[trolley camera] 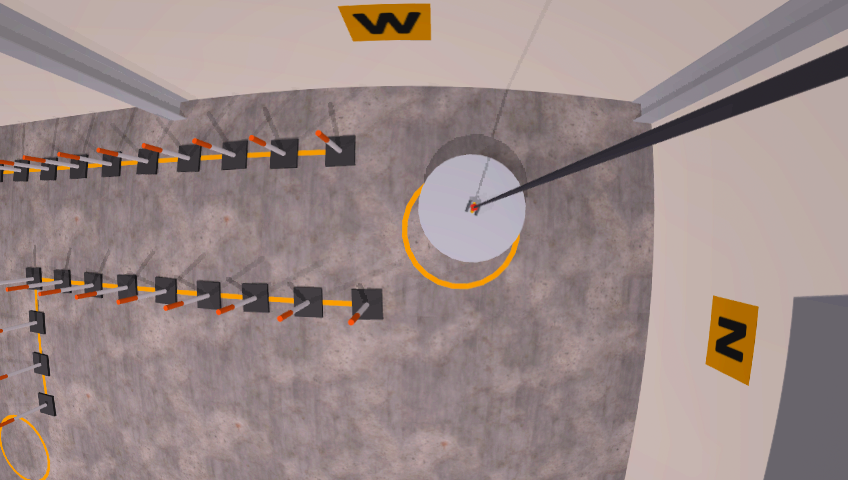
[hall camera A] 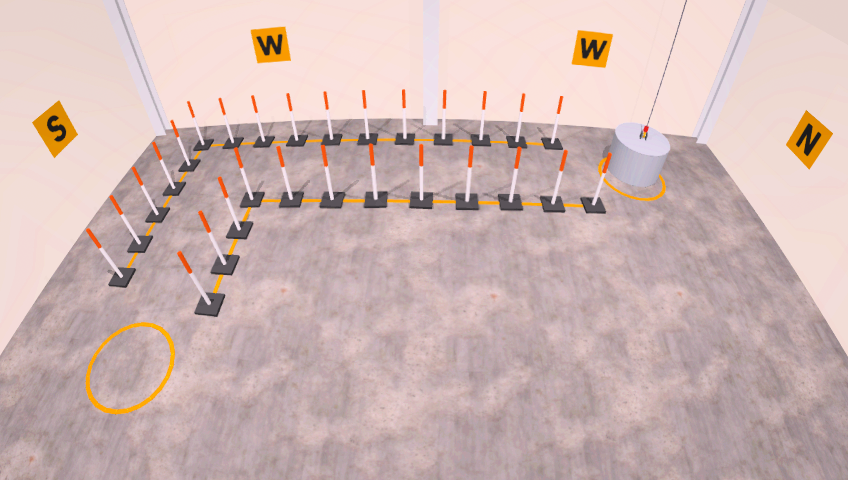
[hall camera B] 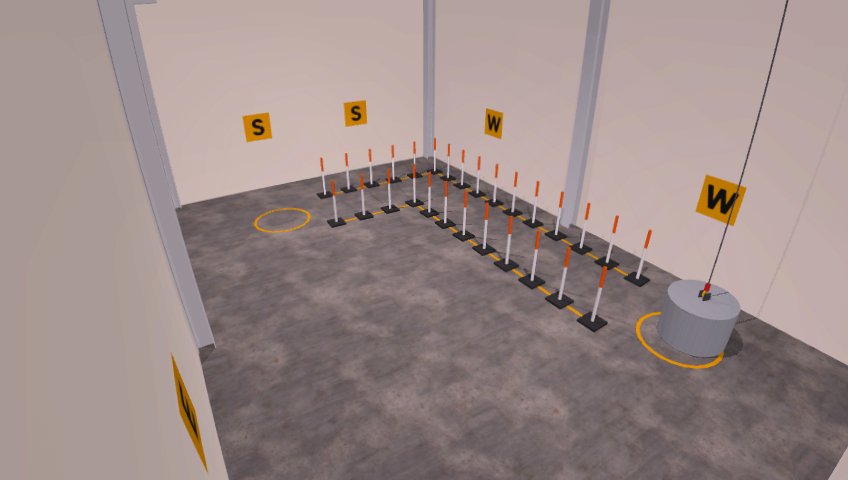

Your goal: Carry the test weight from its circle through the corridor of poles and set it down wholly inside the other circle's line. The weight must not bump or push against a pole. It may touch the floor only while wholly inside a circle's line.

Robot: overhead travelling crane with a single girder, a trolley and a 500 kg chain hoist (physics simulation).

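Note:
The grey cylindrical test weight (hall camera A: 638, 161) (hall camera B: 695, 327) (trolley camera: 452, 231) hangs upright from the chain, apparently a little above the floor, with its shadow offset toward the W wall. The hook (hall camera A: 644, 132) (hall camera B: 705, 293) (trolley camera: 473, 206) is engaged at its top centre. The weight is partly over its orange start circle (hall camera B: 637, 327) (trolley camera: 461, 286), shifted toward the W and N walls in the trolley view. The nearest corridor end poles, inner (hall camera A: 600, 181) (hall camera B: 598, 297) and outer (hall camera A: 555, 124) (hall camera B: 642, 258), stand apart from it. The other circle (hall camera A: 119, 411) (hall camera B: 282, 231) lies beyond the corridor's far end.
Two rows of red-and-white poles on black bases run along the W wall (hall camera A: 505, 59), then turn beside the S wall (hall camera B: 303, 154). Orange floor lines join their bases. The N wall (trolley camera: 678, 237) stands beyond the weight, and a wall column (hall camera B: 586, 118) stands behind the outer row.

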